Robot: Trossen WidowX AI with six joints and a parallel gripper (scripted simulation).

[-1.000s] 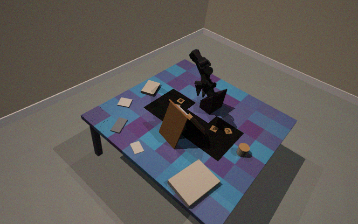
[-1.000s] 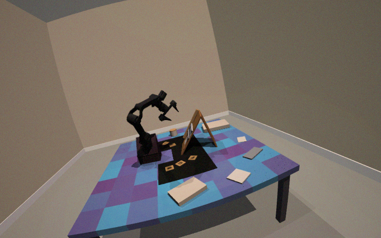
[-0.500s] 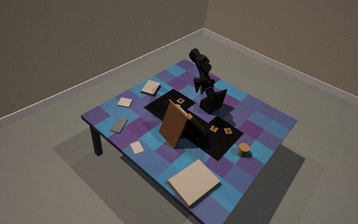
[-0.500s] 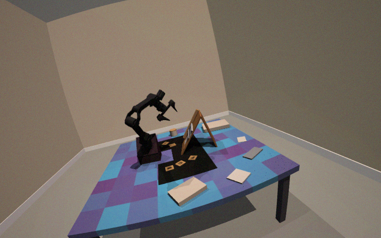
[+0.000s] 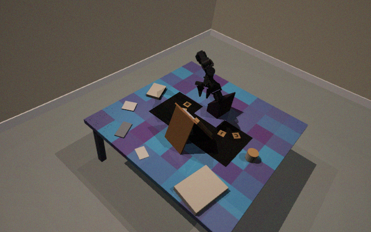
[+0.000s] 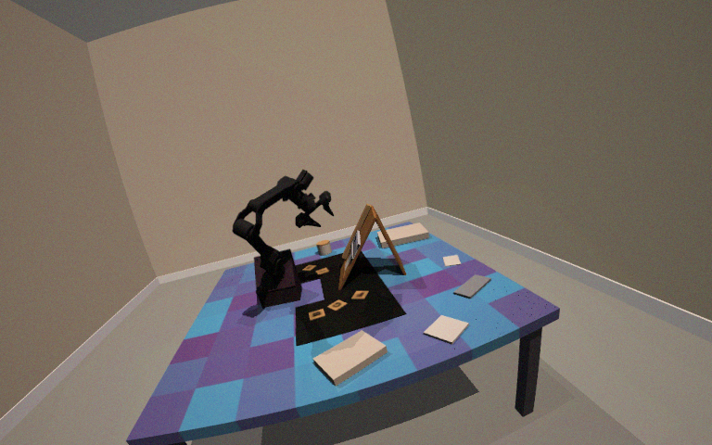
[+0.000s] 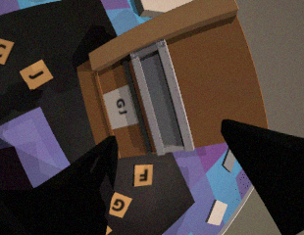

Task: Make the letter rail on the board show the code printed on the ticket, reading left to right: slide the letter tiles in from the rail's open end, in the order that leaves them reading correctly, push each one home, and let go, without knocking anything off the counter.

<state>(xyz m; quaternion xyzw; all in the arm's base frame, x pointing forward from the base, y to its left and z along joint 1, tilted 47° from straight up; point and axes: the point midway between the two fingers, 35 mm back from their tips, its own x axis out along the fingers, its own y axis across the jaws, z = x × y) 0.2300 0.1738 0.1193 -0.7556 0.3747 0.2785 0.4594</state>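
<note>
Right now the tan letter tile is 20 mm behind my gripper tip, 200 mm to the right of it and 290 mm below it. Round my gripper tip: large cream slab 360 mm ahead, 440 mm to the left, 280 mm below; ticket 50 mm ahead, 40 mm to the left, 210 mm below; black mat 60 mm behind, 10 mm to the right, 300 mm below.
</note>
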